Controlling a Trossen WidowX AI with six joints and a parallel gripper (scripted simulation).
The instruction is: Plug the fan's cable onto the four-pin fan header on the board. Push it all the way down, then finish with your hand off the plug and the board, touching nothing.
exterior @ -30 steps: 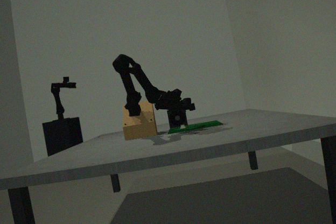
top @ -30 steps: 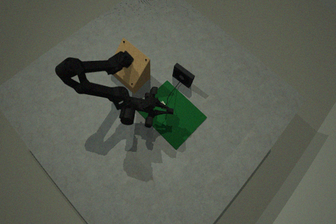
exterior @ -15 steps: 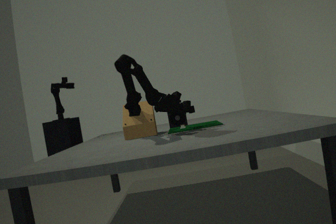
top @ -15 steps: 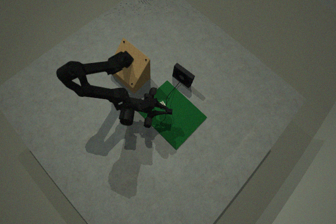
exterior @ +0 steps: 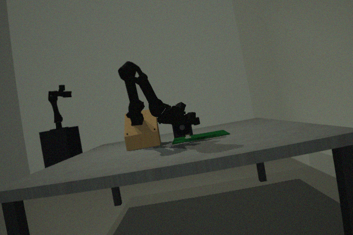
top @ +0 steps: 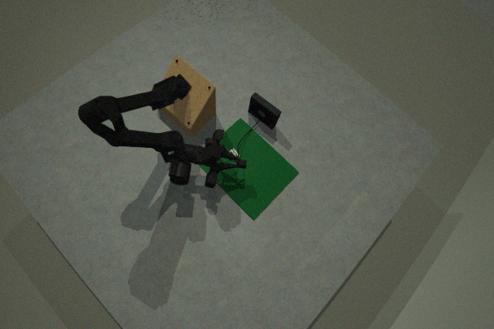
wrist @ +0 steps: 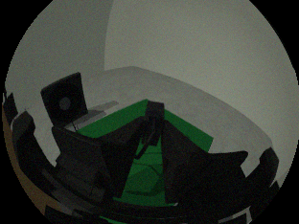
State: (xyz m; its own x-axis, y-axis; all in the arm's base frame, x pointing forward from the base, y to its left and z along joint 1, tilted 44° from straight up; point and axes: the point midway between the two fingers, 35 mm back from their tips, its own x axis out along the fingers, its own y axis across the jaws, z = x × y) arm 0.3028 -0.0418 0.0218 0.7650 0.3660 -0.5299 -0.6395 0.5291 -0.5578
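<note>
The green board lies 110 mm below my gripper tip, 40 mm to the left of it and 10 mm ahead of it. Also, from my gripper tip: dark plug 10 mm below, 10 mm ahead; then black fan 210 mm to the left, 90 mm behind, 40 mm below.
</note>
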